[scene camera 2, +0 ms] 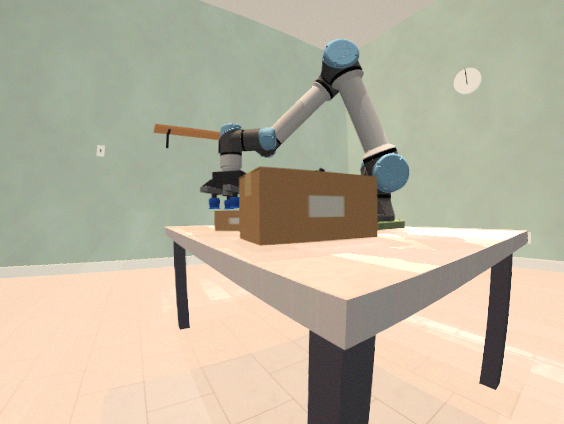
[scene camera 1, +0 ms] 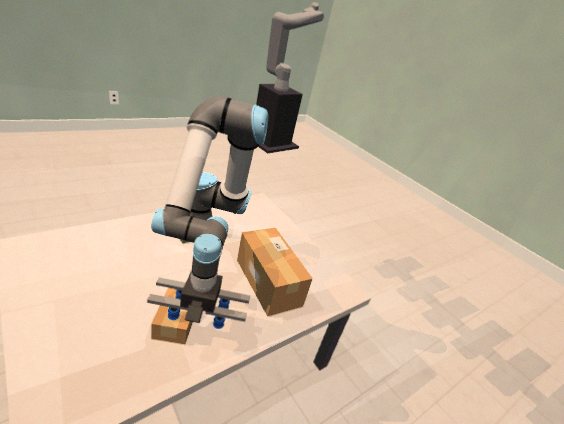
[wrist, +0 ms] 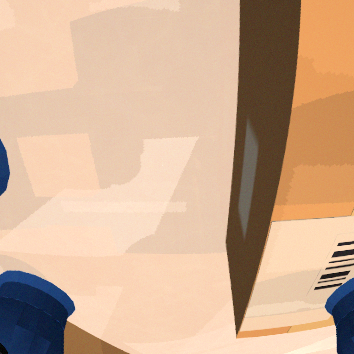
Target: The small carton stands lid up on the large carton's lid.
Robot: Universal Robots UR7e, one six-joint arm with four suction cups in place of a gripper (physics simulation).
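Places are measured from the arm's base along level axes (x ahead, y left, z up), in centimetres.
Where they show: hand at its tool point: (scene camera 2: pixel 231 208) (wrist: pixel 207 251).
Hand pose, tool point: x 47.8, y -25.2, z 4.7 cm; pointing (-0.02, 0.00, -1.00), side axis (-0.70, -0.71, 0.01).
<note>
Each offset is from my tool point to the top centre of the thing. Level surfaces: height alone.
The small carton @(dz -0.6, dx -5.5, dy -4.7 cm) (scene camera 1: pixel 170 331) (scene camera 2: pixel 226 221) (wrist: pixel 82 343) sits upright on the table, left of the large carton in scene camera 1. The large carton @(dz +7.0, dx -4.1, dy +33.5 cm) (scene camera 1: pixel 287 267) (scene camera 2: pixel 285 205) (wrist: pixel 320 125) stands on the table with its taped, labelled lid up. My suction gripper (scene camera 1: pixel 198 308) (scene camera 2: pixel 222 203) is level, with its left pair of cups over the small carton's lid and its right pair over bare table. In scene camera 2 the cups are at the lid's height. Contact or a small gap cannot be told. Part of the small carton is hidden behind the tool and the large carton.
The table @(dz -7.9 cm) (scene camera 1: pixel 75 310) (scene camera 2: pixel 300 270) has its edge beyond both cartons. The large carton stands close to the tool's right-hand bars in scene camera 1. A grey arm on a black pedestal (scene camera 1: pixel 280 117) is farther back. A brown wall shelf (scene camera 2: pixel 187 131) shows behind the arm.
</note>
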